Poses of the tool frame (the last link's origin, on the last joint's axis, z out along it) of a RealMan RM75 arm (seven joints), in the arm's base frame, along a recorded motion.
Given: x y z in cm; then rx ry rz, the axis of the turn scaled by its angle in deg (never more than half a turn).
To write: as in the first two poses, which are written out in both.
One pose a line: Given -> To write
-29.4 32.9 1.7 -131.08 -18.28 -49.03 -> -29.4 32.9 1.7 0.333 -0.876 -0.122 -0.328
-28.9 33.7 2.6 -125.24 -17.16 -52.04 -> -28.9 33.7 2.6 0.369 -0.852 -0.117 -0.354
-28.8 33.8 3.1 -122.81 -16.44 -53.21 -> -28.8 33.8 3.1 0.384 -0.841 -0.113 -0.364
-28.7 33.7 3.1 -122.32 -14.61 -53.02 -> -28.7 33.7 3.1 0.390 -0.840 -0.100 -0.364
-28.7 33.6 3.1 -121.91 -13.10 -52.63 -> -28.7 33.6 3.1 0.395 -0.839 -0.090 -0.362
